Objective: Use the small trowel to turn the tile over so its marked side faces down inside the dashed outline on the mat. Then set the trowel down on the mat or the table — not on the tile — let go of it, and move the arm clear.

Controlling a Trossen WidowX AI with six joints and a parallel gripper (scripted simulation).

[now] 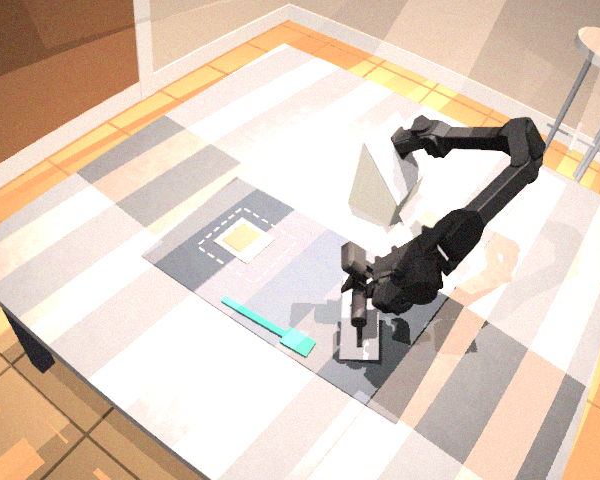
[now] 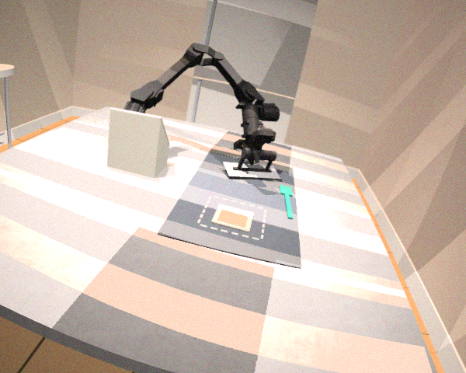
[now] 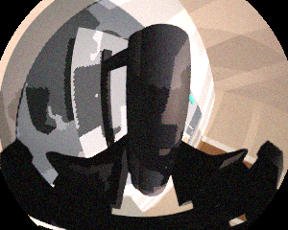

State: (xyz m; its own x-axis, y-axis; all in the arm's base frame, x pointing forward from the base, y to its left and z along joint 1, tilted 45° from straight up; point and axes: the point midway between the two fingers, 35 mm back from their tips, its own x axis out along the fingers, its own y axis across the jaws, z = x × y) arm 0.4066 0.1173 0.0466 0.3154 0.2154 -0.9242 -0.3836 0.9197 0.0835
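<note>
Right now the grey mat is 11 cm to the right of my gripper tip, 8 cm below it and 2 cm behind it. The rest, counted from my gripper tip: teal trowel 12 cm ahead, 9 cm to the right, 5 cm below; tile 28 cm to the right, 5 cm below, 3 cm behind.
</note>
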